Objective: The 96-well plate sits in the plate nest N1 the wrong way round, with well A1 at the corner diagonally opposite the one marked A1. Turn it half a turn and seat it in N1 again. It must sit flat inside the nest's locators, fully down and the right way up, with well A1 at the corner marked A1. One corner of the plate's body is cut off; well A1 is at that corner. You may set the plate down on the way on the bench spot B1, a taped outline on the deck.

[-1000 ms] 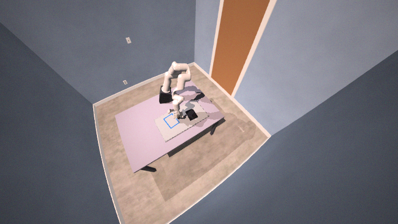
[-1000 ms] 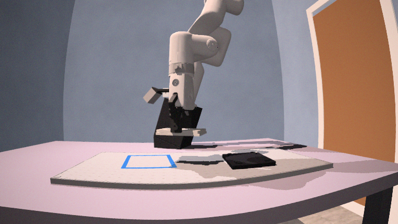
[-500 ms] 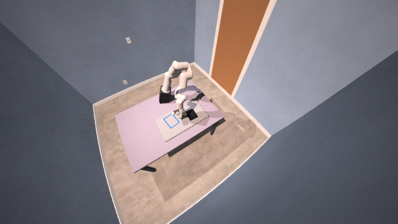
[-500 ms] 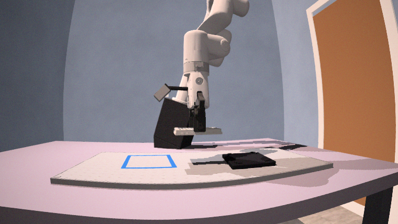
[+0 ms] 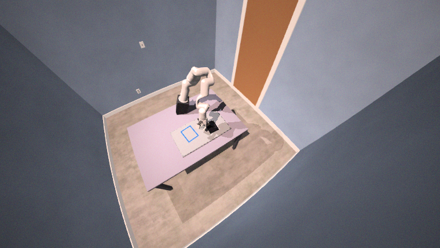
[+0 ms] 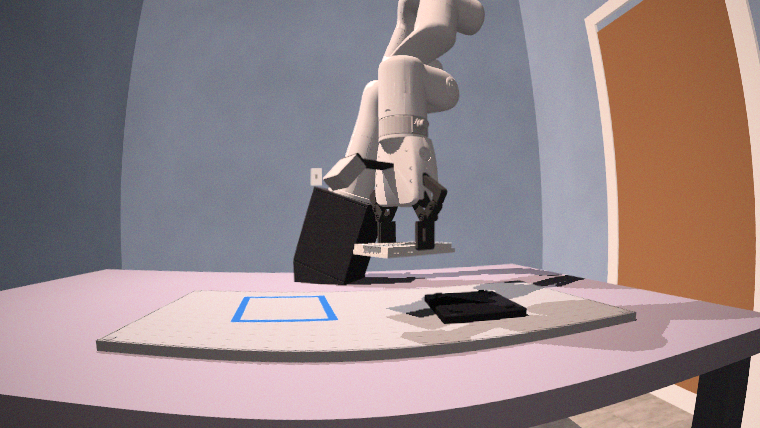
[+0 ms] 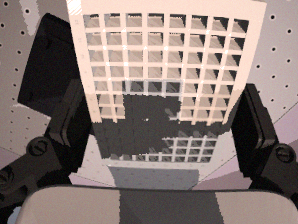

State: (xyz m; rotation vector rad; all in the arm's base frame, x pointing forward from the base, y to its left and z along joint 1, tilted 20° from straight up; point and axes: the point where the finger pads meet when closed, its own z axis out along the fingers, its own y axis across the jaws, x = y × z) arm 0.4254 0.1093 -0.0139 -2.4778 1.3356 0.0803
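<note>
Now: hand 10 cm to the right of the black plate nest N1, 10 cm above it and 1 cm short of it. The rest, counted from my hand: white 96-well plate: 1 cm below.
</note>
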